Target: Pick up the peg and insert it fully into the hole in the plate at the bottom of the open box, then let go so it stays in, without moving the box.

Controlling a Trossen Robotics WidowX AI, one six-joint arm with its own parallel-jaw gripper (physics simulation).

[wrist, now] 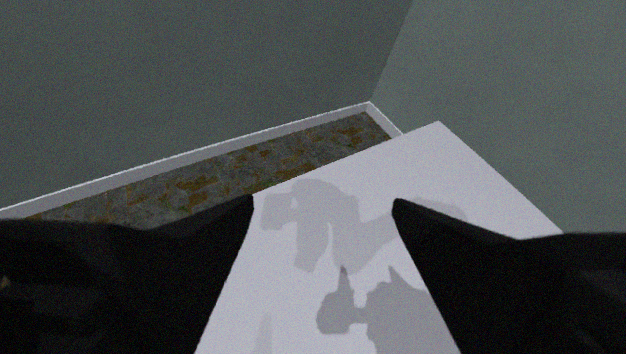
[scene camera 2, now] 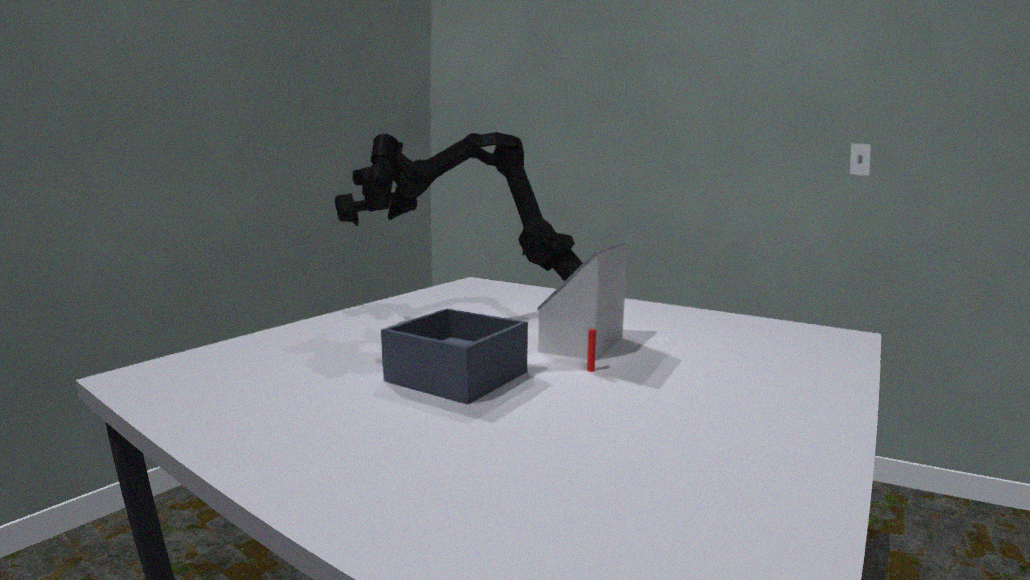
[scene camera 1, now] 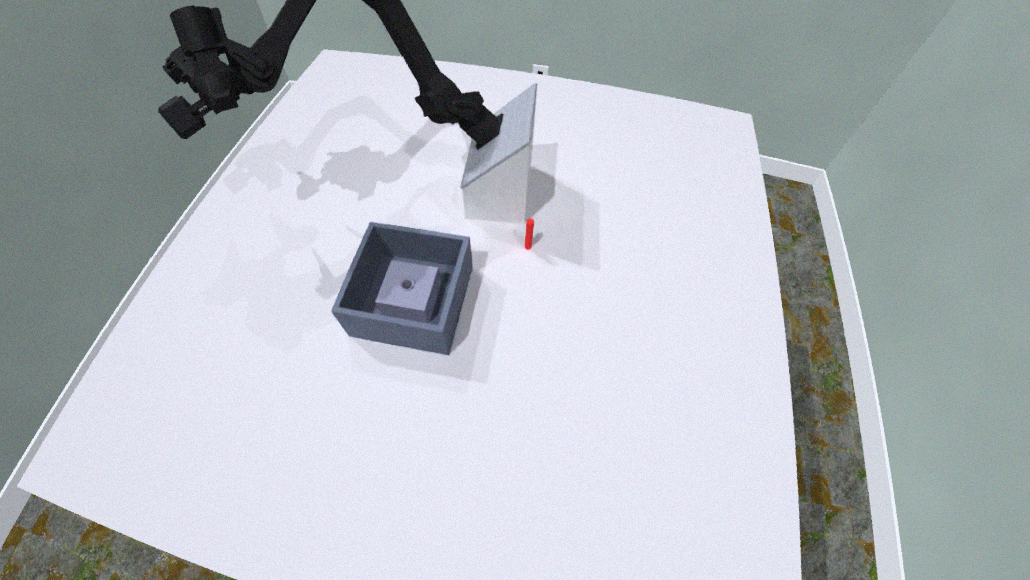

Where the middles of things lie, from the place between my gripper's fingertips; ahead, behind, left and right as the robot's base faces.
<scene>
My gripper is now 230 mm short of the blue-grey box [scene camera 1: 355, 309], 400 mm to the right of it and 200 mm above it.
</scene>
